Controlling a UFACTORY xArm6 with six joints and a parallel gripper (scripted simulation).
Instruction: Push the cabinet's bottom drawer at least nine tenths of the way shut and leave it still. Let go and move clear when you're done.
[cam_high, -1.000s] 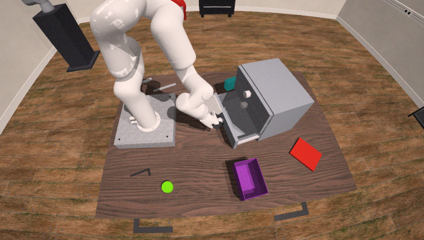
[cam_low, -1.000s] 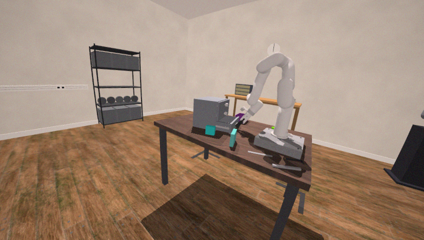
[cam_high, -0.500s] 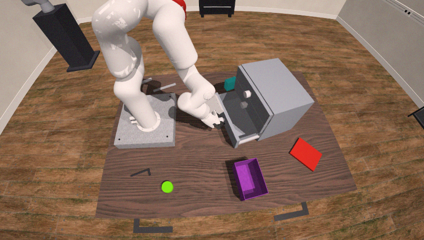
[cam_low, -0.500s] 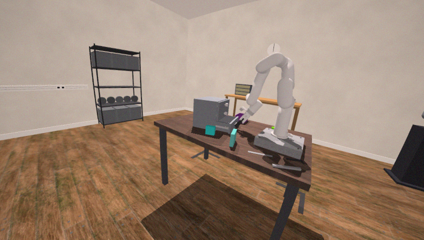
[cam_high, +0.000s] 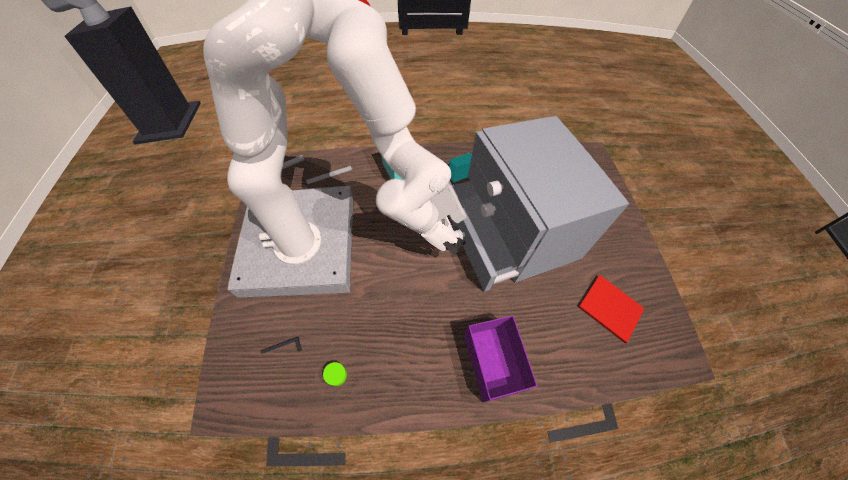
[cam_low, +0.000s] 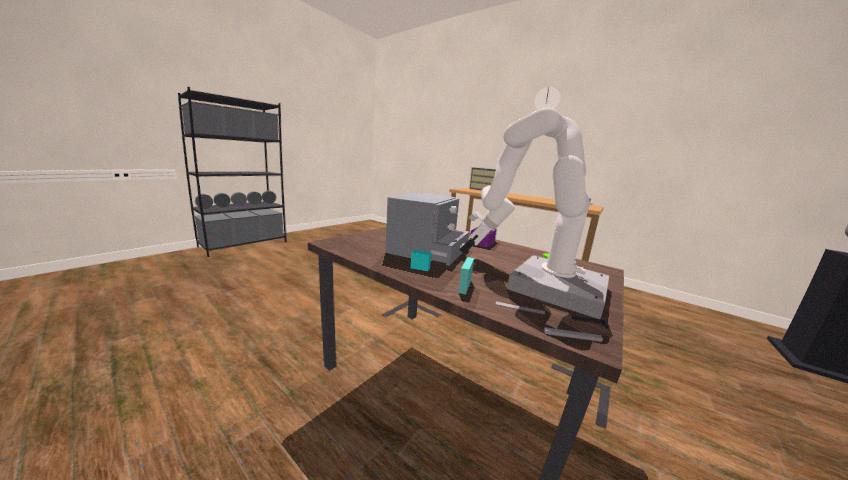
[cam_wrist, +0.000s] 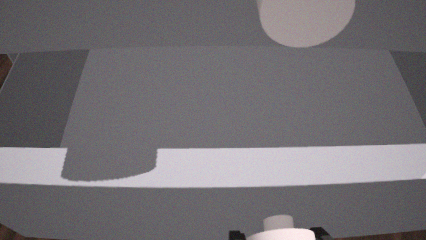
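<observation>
My gripper is now 13 cm short of the bottom drawer, 3 cm to the right of it and 2 cm above it. Round my hand: purple bin (5 cm ahead, 32 cm to the right, 3 cm below); then teal cube (7 cm ahead, 26 cm to the left, 1 cm below); then red flat block (40 cm ahead, 23 cm to the right, 4 cm below).
</observation>
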